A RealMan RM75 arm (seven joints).
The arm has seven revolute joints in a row. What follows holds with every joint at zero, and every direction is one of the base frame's.
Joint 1 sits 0.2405 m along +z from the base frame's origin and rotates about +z.
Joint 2 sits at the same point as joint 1 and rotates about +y.
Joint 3 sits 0.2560 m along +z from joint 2 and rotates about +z.
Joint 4 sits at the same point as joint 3 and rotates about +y.
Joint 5 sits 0.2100 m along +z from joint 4 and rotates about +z.
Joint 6 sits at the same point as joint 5 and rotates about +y.
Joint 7 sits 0.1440 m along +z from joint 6 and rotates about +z.
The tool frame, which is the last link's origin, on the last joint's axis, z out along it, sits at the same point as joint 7; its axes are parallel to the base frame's.
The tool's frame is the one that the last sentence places.
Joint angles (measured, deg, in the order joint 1, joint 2, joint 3, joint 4, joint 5, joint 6, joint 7), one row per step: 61.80 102.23 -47.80 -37.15 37.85 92.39 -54.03; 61.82 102.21 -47.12 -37.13 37.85 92.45 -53.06; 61.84 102.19 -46.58 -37.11 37.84 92.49 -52.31; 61.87 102.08 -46.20 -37.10 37.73 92.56 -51.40; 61.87 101.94 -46.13 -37.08 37.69 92.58 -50.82; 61.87 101.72 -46.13 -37.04 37.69 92.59 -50.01
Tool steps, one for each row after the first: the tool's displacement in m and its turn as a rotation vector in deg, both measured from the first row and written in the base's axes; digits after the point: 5 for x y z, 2 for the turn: -0.00044 0.00035 0.00105 0.43 0.76 -1.09; -0.00077 0.00065 0.00191 0.77 1.35 -1.93; -0.00077 0.00100 0.00334 1.11 1.70 -2.90; -0.00049 0.00126 0.00453 1.33 1.77 -3.50; -0.00014 0.00166 0.00621 1.63 1.83 -4.31
